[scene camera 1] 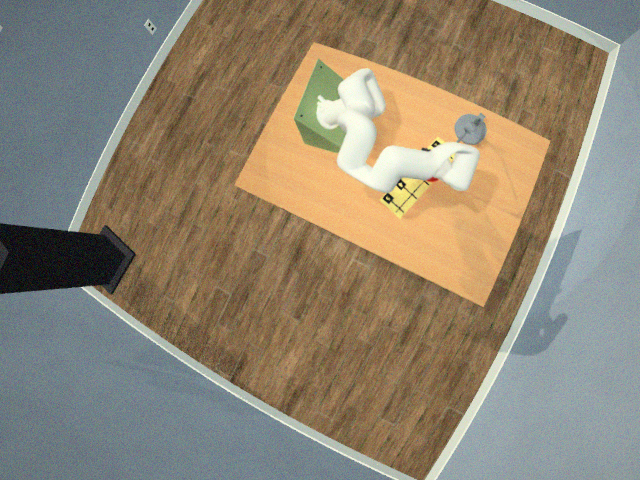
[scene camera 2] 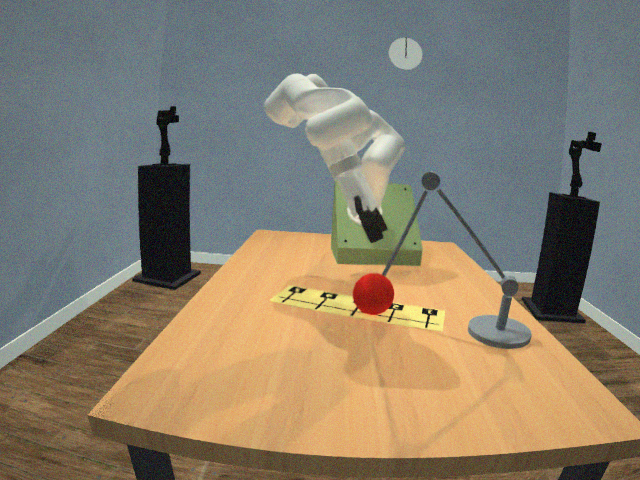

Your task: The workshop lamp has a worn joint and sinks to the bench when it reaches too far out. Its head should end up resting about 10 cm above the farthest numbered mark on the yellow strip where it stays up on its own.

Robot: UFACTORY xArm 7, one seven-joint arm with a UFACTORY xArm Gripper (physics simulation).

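Places are measured from the arm's base along level axes (x ahead, y left, z up), in metres.
Pixels of known places: gripper, between the fingertips: [scene camera 2: 379, 236]; arm's base, origin of its link: [scene camera 1: 328, 115].
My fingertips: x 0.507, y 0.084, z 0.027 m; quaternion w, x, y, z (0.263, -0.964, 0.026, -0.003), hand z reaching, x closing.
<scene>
Ahead of a thing's pixels: the offset from my fingertips to its top centre. "*": to the spot under its first point. Level surfaces: height alone.
The lamp's grey round base [scene camera 1: 469, 129] [scene camera 2: 499, 333] stands upright at the right of the bench in scene camera 2. Its two thin rods meet at a high dark joint {* dx +0.035, dy +0.102, dz +0.141 m} [scene camera 2: 430, 180]. The red head {* dx +0.027, dy -0.041, dz -0.122 m} [scene camera 1: 432, 179] [scene camera 2: 373, 293] hangs from the outer rod and covers part of the yellow strip's middle in scene camera 2; its exact height is unclear. The yellow strip [scene camera 1: 405, 205] [scene camera 2: 338, 305] lies flat with several black-labelled marks; the numbers are too blurred to read. My black gripper [scene camera 2: 378, 235] is open and empty, above and behind the head, left of the outer rod. The arm hides it in scene camera 1.
A green block [scene camera 1: 310, 111] [scene camera 2: 377, 255] bears the arm's base at the far end of the wooden bench {dz -0.192 m} [scene camera 1: 320, 191] [scene camera 2: 217, 335]. My white arm [scene camera 1: 356, 139] [scene camera 2: 341, 121] reaches over the strip. Black pedestals [scene camera 2: 164, 222] [scene camera 2: 566, 253] stand on the floor beyond the bench sides.
</scene>
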